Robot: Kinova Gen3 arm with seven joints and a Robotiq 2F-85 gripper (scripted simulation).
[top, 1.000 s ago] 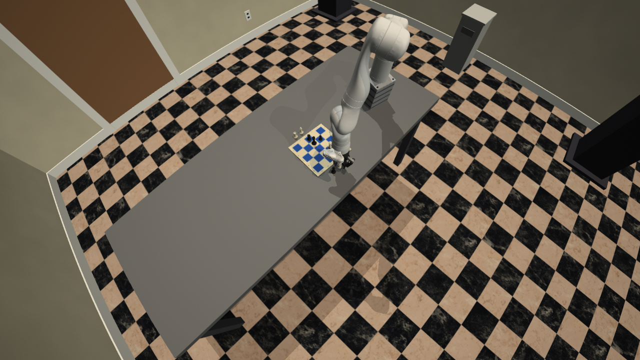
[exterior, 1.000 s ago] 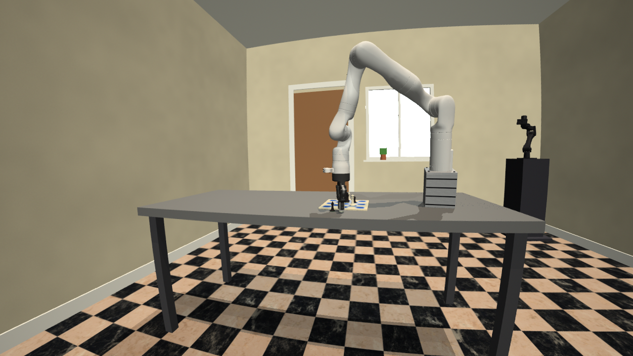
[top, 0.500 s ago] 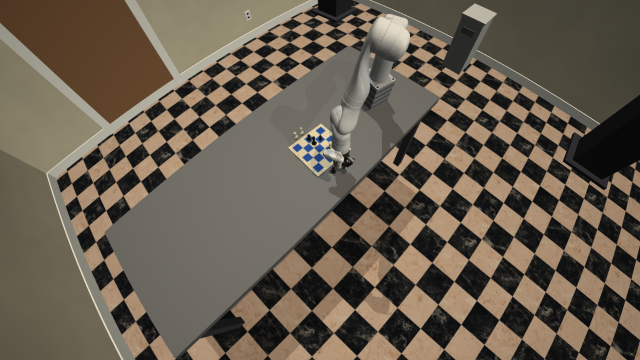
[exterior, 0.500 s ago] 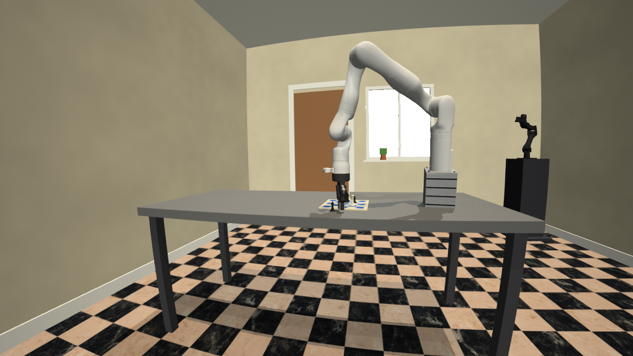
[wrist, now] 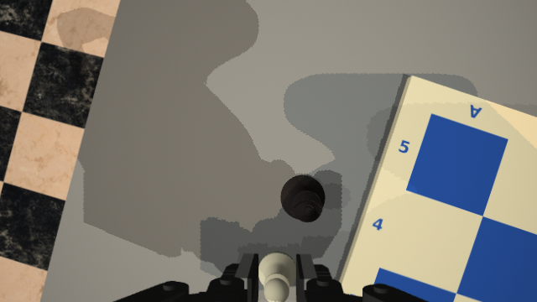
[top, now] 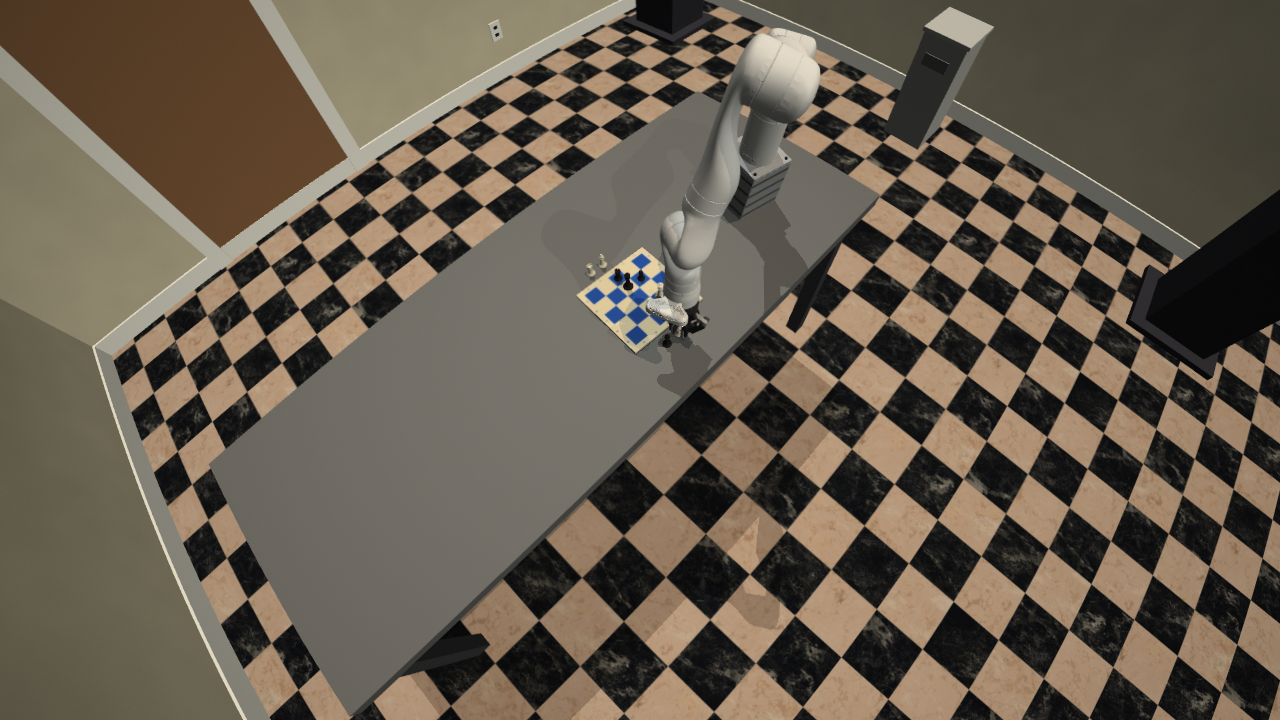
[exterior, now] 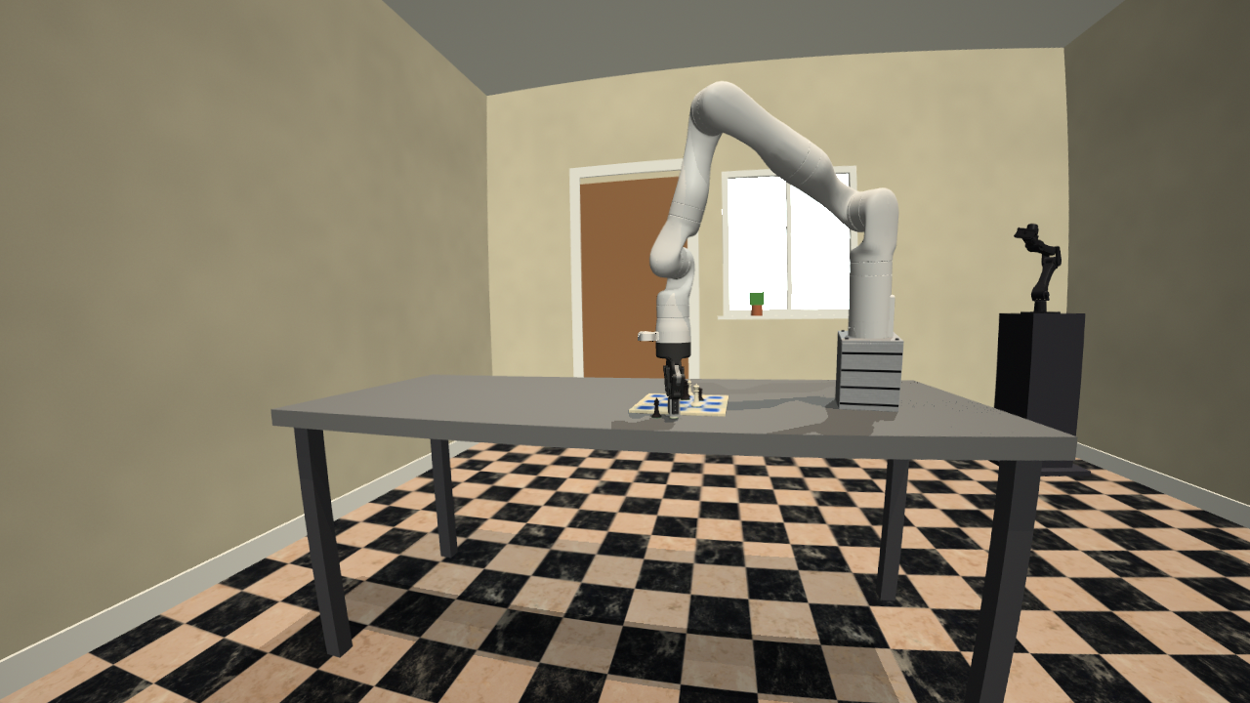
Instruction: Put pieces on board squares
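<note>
Now: hand 10 mm above the white pawn. From my hand the other things lie so: chessboard 140 mm to the right, 20 mm below, 10 mm behind; then tall white piece 100 mm to the right, 50 mm behind, 10 mm above; then black bishop 40 mm ahead.
</note>
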